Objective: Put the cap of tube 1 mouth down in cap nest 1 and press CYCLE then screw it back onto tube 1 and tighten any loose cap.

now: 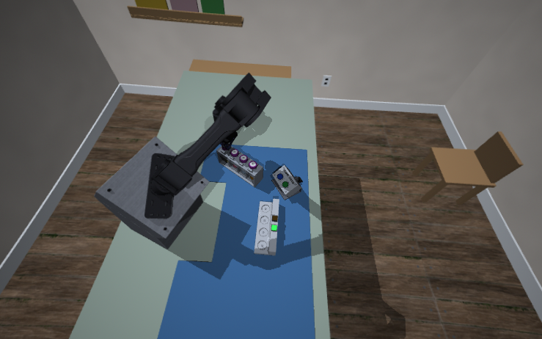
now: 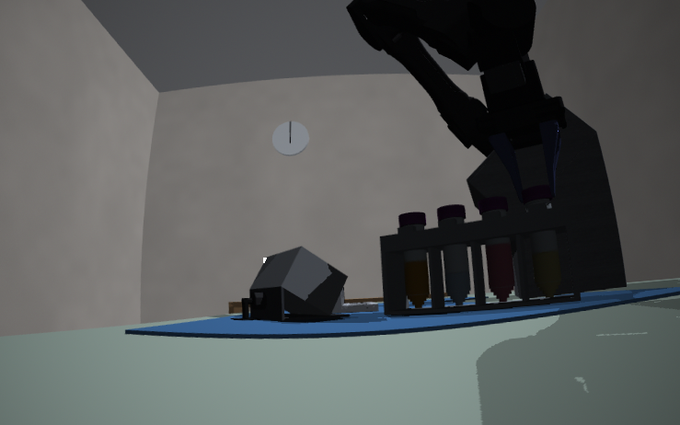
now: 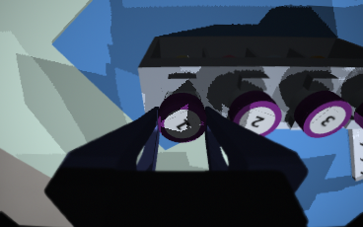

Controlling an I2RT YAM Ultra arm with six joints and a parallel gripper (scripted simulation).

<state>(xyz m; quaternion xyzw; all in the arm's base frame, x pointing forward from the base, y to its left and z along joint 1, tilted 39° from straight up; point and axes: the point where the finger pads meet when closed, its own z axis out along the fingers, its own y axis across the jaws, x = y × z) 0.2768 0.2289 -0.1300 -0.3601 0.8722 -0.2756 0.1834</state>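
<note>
Now: hand right at the threaded neck of tube 1. Round my hand: green ready key (22 cm ahead, 22 cm to the right, 5 cm below); key desk (22 cm ahead, 20 cm to the right, 7 cm below); blue cycle key (21 cm ahead, 18 cm to the right, 5 cm below).
</note>
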